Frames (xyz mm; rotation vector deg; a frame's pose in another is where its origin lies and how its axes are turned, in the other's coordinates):
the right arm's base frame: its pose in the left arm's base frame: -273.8 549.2 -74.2 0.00 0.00 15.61
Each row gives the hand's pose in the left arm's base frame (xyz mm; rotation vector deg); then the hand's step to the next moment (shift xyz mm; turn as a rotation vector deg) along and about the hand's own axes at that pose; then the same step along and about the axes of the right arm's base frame.
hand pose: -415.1 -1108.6 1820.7 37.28 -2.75 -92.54
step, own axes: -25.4 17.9 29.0 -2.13 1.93 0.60
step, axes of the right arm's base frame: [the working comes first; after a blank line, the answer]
step, axes of the left arm's base frame: 3.8 10.7 41.0 1.50 1.44 2.08

6.5 9.3 41.0 1.83 0.99 2.08
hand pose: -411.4 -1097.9 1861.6 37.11 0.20 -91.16
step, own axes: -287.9 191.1 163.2 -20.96 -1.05 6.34
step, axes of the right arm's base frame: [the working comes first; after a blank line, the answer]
step, axes of the left arm's base frame: 105.5 174.3 323.3 -3.83 16.96 13.35

148.5 139.5 323.3 0.87 17.37 13.35
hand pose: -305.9 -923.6 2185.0 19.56 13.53 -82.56
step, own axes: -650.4 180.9 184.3 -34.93 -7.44 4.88
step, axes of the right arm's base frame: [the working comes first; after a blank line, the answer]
step, axes of the left arm's base frame: 93.3 551.0 421.2 -11.77 29.82 16.47

238.1 505.6 421.2 -3.31 31.89 16.47
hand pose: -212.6 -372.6 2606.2 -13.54 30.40 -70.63
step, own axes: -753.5 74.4 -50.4 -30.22 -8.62 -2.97
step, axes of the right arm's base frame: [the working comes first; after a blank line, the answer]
step, axes of the left arm's base frame: -137.3 737.1 116.7 -15.63 25.88 9.08

66.2 746.9 116.7 -8.09 29.13 9.08
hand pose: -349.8 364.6 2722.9 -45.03 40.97 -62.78
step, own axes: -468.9 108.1 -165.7 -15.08 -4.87 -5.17
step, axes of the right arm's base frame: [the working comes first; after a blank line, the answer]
step, axes of the left arm's base frame: -223.1 439.9 -125.5 -11.11 12.06 3.03

-96.5 483.7 -125.5 -7.45 14.60 3.03
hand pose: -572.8 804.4 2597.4 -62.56 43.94 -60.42
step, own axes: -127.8 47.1 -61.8 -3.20 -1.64 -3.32
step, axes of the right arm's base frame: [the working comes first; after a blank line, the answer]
step, axes of the left arm's base frame: -84.8 105.3 -64.0 -4.52 1.78 0.54

-53.4 124.2 -64.0 -3.88 2.94 0.54
